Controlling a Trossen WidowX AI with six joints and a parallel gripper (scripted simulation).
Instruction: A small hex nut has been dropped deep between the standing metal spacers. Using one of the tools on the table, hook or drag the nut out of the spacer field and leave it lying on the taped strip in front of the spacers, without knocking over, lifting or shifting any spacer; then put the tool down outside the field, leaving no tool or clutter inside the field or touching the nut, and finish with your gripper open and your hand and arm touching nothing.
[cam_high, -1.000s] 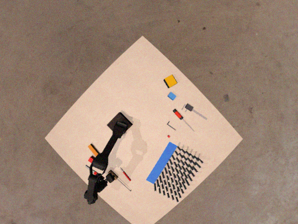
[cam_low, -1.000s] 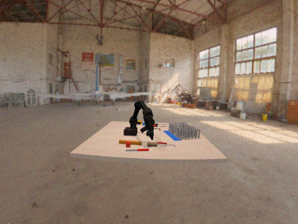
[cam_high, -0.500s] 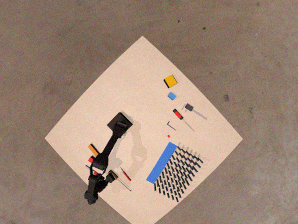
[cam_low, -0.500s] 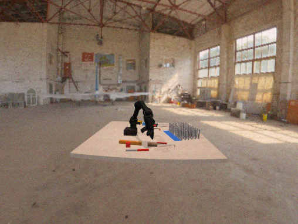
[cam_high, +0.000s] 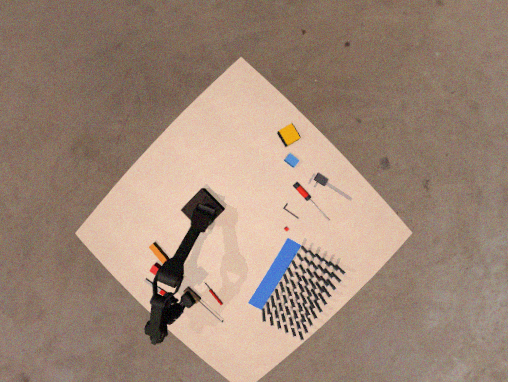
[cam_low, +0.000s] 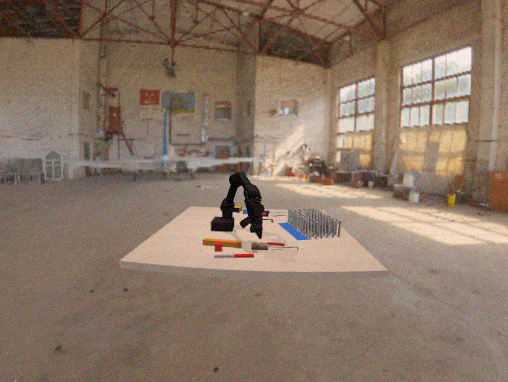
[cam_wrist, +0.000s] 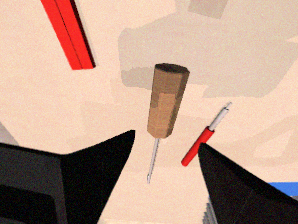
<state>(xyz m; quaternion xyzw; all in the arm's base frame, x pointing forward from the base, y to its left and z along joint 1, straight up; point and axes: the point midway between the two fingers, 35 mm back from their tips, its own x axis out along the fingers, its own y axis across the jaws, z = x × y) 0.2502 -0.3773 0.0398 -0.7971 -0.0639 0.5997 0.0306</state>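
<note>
Right now my gripper tip is 190 mm short of the blue taped strip, 380 mm to the right of it and 80 mm above it. From my gripper tip the other things lie so: red cube: 50 mm ahead, 580 mm to the left, 70 mm below; then red block: 220 mm behind, 50 mm to the right, 60 mm below; then orange bar: 220 mm behind, 20 mm to the left, 60 mm below.
</note>
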